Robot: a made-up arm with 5 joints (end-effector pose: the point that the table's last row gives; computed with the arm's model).
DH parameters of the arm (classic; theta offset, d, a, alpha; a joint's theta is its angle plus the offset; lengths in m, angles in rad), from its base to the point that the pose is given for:
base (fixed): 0 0 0 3.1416
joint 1: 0 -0.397 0.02 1.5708
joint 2: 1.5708 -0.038 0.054 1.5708
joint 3: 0 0.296 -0.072 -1.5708
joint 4: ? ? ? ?
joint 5: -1.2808 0 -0.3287 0
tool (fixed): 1.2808 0.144 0 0
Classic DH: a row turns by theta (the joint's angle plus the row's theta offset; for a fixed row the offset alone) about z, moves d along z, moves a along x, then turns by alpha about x.
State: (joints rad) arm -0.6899 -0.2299 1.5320 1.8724 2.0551
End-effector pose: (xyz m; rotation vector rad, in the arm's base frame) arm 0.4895 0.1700 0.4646 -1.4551 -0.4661 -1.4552
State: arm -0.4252 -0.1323 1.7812 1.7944 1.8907
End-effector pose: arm 0.5449 -0.0100 0.4145 -1.6096 -0.1218 -1.6194
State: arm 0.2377 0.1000 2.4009 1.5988 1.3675
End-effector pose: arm 0.3493 -0.4768 0.2343 -1.9368 0.8734 -1.9214
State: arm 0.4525 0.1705 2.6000 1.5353 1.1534
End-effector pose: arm 0.1914 -0.5664 0.1702 -2.0314 1.2170 -1.9299
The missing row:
joint 4: -1.5708 0.238 0.116 1.5708
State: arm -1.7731 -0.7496 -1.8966 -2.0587 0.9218
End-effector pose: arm 0.2130 0.4912 0.3272 0.8602 1.9433 -0.5016
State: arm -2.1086 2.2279 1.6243 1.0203 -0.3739
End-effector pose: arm 0.0177 0.1523 -0.3051 -1.2179 2.1006 -0.7854
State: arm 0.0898 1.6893 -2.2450 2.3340 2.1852
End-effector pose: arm -0.0936 0.0109 -0.0530 -0.0090 2.6942 -0.8676
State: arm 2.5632 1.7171 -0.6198 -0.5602 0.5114
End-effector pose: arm 0.4074 -0.2326 0.3125 1.1724 0.3296 -1.2231
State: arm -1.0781 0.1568 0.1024 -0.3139 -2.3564
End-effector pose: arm 0.3202 0.6156 0.5807 0.1512 0.1305 -1.2983
